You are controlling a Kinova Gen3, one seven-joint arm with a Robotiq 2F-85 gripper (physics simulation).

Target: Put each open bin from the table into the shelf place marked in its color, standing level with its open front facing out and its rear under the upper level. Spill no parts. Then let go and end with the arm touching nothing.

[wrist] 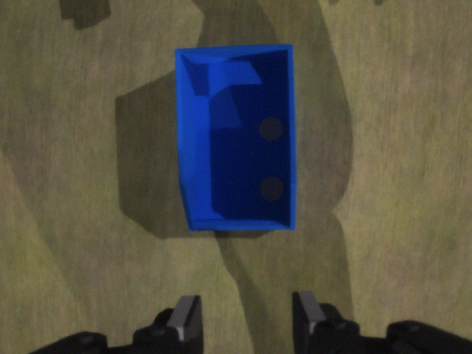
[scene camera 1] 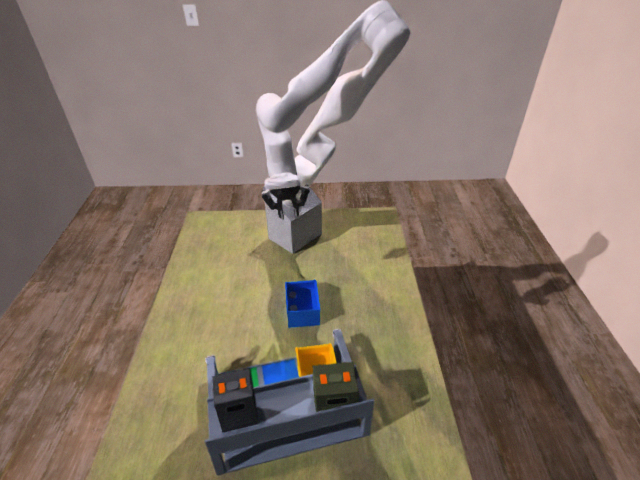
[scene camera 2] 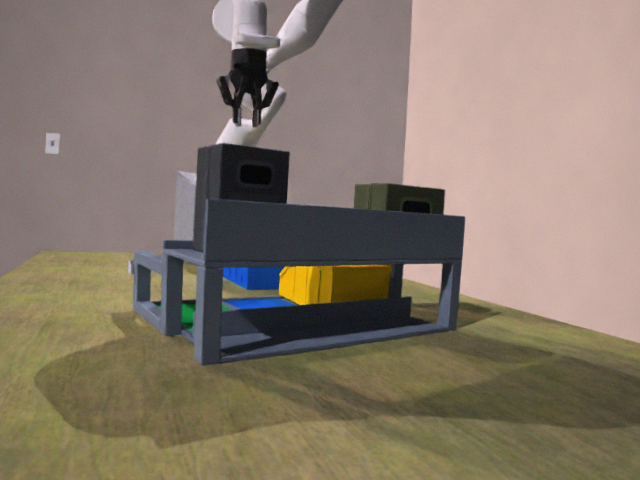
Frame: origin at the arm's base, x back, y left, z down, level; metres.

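Seen in the pictures: gripper, fingertip midpoint: [wrist: 247, 319] [scene camera 1: 289, 217] [scene camera 2: 246, 126].
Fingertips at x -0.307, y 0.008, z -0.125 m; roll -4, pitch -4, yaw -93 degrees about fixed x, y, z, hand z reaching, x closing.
Observation:
Pixels of each thing's top centre, then the offset from my fingertips to it. "pt": a spot on its surface instead.
- blue bin at a spot on its surface: [wrist: 195, 150] pt dx -0.046, dy +0.071, dz +0.317 m
- yellow bin at a spot on its surface: [scene camera 2: 359, 283] pt dx -0.418, dy +0.060, dz +0.273 m
- grey shelf at a spot on its surface: [scene camera 2: 330, 232] pt dx -0.538, dy -0.051, dz +0.195 m
- dark case at its top centre: [scene camera 2: 243, 148] [scene camera 1: 232, 385] dx -0.473, dy -0.137, dz +0.105 m
- olive case at its top centre: [scene camera 2: 399, 185] [scene camera 1: 335, 377] dx -0.455, dy +0.093, dz +0.130 m
- shelf post at a spot on its surface: [scene camera 1: 338, 338] pt dx -0.258, dy +0.122, dz +0.244 m
The blue bin [scene camera 1: 303, 316] [scene camera 2: 261, 277] [wrist: 195, 150] stands upright on the green-yellow surface, apart from the shelf. Two dark round parts [wrist: 270, 129] [wrist: 271, 189] lie inside it. The yellow bin [scene camera 1: 316, 356] [scene camera 2: 359, 283] sits in the lower level of the grey shelf [scene camera 1: 289, 428] [scene camera 2: 330, 232], at the right in scene camera 1; its rear is partly hidden. Beside it show the blue place [scene camera 1: 279, 372] [scene camera 2: 258, 303] and the green place [scene camera 1: 254, 377] [scene camera 2: 180, 312]. My gripper [scene camera 1: 288, 212] [scene camera 2: 247, 122] [wrist: 247, 319] is partly open and empty, high above the surface, on the arm-base side of the blue bin.
A dark case [scene camera 1: 236, 413] [scene camera 2: 227, 175] and an olive case [scene camera 1: 336, 390] [scene camera 2: 379, 198] stand on the shelf's upper level. A shelf post [scene camera 1: 338, 338] rises near the yellow bin. The grey base block [scene camera 1: 293, 227] stands behind the gripper in scene camera 1.

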